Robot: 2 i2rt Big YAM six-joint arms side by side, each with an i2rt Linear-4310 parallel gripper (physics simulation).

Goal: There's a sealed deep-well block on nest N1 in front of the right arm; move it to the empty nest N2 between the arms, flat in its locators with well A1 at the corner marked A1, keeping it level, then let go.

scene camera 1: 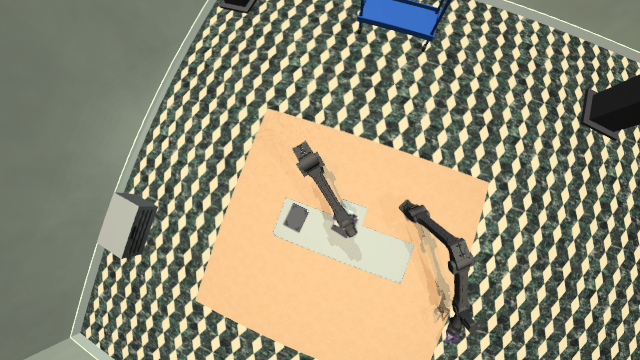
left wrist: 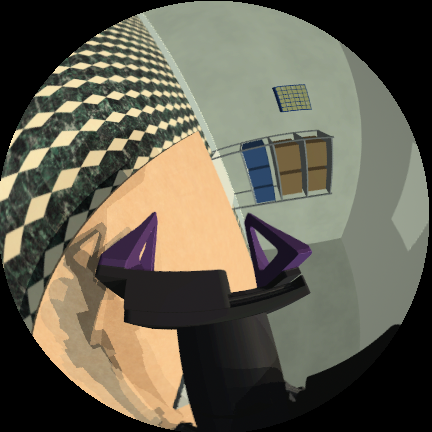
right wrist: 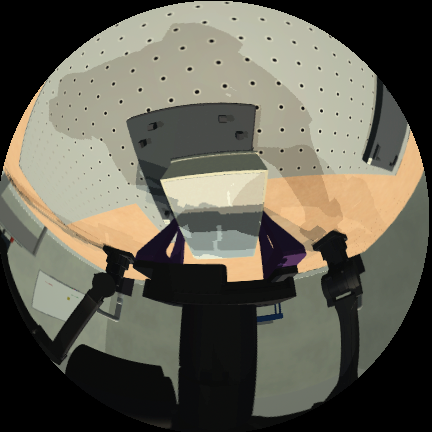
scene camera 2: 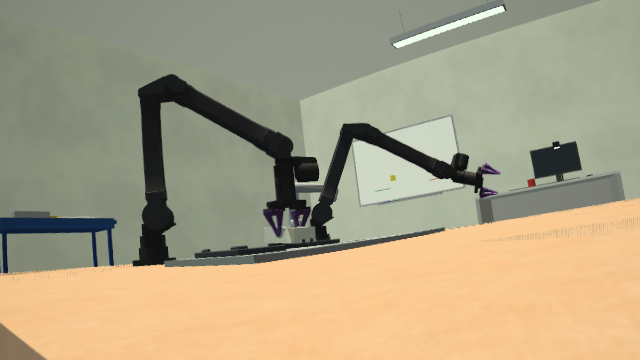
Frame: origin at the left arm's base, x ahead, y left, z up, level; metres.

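Seen in the pictures: left gripper, fingertip midpoint: (scene camera 1: 448, 336) (left wrist: 202, 216) (scene camera 2: 498, 183); right gripper, fingertip midpoint: (right wrist: 219, 211); left arm's base at its link origin: (scene camera 1: 408, 209) (right wrist: 119, 253); right arm's base at its link origin: (right wrist: 329, 240) (scene camera 2: 154, 264).
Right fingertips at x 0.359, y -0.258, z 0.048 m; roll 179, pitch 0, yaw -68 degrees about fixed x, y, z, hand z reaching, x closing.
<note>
Offsets run from my right fingertips to a thing's top centre. Level surfaces: height alone.
The sealed deep-well block {dx -0.001, dy +0.000, dz +0.030 m} (scene camera 2: 302, 234) (right wrist: 217, 192), pale with a light top, stands about level over the dark nest {dx +0.019, dy +0.035, dz -0.013 m} (scene camera 1: 340, 230) (right wrist: 190, 131) between the arms. In the right wrist view a strip of this plate and several locators show beyond the block; its near underside and the A1 mark cannot be made out. My right gripper (scene camera 2: 289, 231) (right wrist: 219, 211) points down with its purple fingers against two opposite sides of the block, shut on it. The other dark nest {dx +0.241, dy -0.209, dz -0.017 m} (scene camera 1: 296, 218) (right wrist: 392, 115) holds no block. My left gripper (scene camera 1: 452, 336) (scene camera 2: 492, 182) (left wrist: 202, 216) is open and empty, far from the block.
Both nests sit on a pale perforated board {dz -0.035 m} (scene camera 1: 385, 252) (right wrist: 270, 45) on the orange wooden table {dz -0.048 m} (scene camera 1: 280, 295) (scene camera 2: 320, 310). The left arm reaches out past the table edge in scene camera 1. A blue cart (scene camera 1: 400, 17) stands on the floor away from the table.
</note>
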